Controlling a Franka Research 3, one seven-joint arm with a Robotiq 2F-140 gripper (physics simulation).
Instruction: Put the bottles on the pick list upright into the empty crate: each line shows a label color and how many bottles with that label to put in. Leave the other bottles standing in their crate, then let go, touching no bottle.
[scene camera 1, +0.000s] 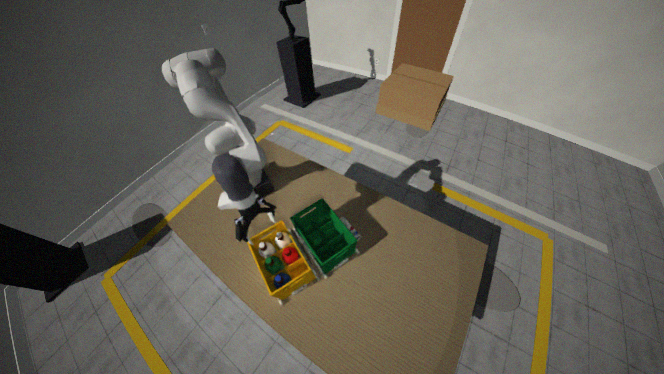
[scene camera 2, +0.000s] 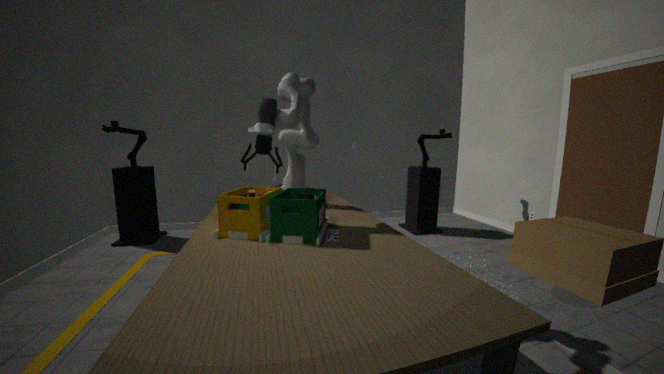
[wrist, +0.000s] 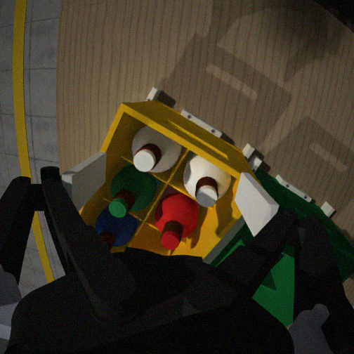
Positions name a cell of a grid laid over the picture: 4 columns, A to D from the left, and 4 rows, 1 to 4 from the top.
Note:
I see my gripper (scene camera 1: B3), a red bottle (wrist: B3), a green bottle (wrist: B3) and a blue bottle (wrist: B3).
My gripper shows as well in the wrist view (wrist: B2).

